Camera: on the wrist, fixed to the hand. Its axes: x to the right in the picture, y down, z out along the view.
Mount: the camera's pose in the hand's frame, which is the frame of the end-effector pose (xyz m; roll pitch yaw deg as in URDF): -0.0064 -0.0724 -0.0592 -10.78 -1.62 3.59
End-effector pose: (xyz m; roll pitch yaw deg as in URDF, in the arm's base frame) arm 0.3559 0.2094 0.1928 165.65 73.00 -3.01
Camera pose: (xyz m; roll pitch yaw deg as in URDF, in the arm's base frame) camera 0.3961 0.2922 0.2104 141.93 73.24 -16.58
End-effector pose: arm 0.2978 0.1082 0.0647 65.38 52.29 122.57
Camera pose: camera 0.3185 0.0318 0.0144 54.68 48.35 122.60
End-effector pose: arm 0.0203 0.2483 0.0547 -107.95 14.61 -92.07
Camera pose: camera -0.0143 0.2338 0.1406 -118.55 18.52 -91.61
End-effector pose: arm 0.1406 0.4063 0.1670 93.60 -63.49 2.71
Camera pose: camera 0.1960 0.4726 0.1307 87.14 -66.90 -1.99
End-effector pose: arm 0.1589 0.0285 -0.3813 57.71 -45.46 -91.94
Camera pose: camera 0.1682 -0.0335 -0.4510 46.36 -49.36 -91.10
